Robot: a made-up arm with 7 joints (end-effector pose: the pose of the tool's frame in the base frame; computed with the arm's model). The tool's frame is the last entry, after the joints.
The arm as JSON. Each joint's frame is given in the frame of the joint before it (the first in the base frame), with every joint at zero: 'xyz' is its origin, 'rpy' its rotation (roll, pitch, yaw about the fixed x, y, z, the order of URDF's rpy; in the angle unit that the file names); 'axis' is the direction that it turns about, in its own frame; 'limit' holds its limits. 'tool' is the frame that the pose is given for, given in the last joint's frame.
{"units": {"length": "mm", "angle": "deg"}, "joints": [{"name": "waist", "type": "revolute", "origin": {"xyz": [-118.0, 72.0, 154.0], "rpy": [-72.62, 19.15, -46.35]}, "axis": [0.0, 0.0, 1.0], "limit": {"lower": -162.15, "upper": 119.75}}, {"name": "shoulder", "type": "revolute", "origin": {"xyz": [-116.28, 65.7, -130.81], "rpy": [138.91, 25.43, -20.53]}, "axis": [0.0, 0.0, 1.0], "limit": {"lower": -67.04, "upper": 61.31}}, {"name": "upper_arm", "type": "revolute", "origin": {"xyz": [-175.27, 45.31, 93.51], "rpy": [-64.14, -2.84, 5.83]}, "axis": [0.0, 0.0, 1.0], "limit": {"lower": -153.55, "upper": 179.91}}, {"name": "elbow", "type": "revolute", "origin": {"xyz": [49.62, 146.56, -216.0], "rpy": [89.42, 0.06, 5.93]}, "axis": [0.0, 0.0, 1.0], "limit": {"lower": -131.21, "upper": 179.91}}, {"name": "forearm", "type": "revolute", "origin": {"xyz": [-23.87, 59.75, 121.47], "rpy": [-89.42, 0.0, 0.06]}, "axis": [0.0, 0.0, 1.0], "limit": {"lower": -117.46, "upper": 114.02}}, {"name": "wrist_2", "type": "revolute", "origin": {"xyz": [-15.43, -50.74, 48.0], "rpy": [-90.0, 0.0, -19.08]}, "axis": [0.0, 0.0, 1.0], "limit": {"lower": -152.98, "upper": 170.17}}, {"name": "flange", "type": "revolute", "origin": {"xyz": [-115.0, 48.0, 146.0], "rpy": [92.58, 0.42, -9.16]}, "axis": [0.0, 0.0, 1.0], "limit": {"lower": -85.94, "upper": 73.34}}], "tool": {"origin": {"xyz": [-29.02, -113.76, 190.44], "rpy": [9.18, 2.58, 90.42]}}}
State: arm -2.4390 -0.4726 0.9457 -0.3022 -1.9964 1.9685 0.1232
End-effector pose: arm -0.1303 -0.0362 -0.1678 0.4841 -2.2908 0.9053
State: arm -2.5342 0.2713 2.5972 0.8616 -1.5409 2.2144 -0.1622
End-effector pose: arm -0.1652 -0.0901 0.1539 -0.0623 0.2626 0.3656
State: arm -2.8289 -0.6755 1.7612 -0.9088 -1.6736 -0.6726 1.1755
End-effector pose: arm 0.2337 0.0264 0.0952 -1.4910 0.4506 -0.9819
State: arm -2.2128 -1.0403 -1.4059 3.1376 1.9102 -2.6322 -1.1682
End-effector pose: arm -0.2104 -0.1535 -0.1055 -1.7294 0.4057 1.0956
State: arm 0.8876 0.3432 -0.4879 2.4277 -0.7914 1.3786 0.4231
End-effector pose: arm -0.6643 0.2892 0.1024 -0.5518 -0.7858 0.8857
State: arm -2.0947 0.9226 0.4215 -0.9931 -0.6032 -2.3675 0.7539
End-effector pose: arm -0.1203 -0.2764 0.0142 1.4908 -1.4701 1.7616
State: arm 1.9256 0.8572 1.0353 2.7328 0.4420 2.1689 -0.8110
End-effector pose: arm -0.7001 -0.1043 0.3065 1.1273 -0.4388 1.0607
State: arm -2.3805 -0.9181 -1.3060 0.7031 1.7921 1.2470 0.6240
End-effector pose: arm -0.1254 0.0558 0.0494 -0.1700 -0.7056 0.5975
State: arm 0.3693 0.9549 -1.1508 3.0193 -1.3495 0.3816 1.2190
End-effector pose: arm -0.3721 -0.0423 -0.2467 2.9691 0.3070 0.0651
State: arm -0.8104 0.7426 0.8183 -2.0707 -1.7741 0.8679 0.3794
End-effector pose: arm 0.0378 -0.0503 0.0443 0.0168 0.2025 -1.5770
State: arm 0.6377 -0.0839 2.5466 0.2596 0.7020 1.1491 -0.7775
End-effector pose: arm -0.3472 0.0133 0.4791 0.2103 0.5654 2.6094
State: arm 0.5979 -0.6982 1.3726 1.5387 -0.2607 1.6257 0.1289
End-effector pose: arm -0.5227 0.0893 0.3472 1.6161 -0.8154 1.0499
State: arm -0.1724 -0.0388 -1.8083 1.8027 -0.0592 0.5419 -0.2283
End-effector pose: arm -0.1292 0.1945 -0.2334 -1.4067 0.3646 -1.6953
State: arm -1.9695 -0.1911 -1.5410 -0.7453 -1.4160 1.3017 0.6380
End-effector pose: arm -0.1542 0.0152 -0.3440 -0.8877 2.4072 0.2514
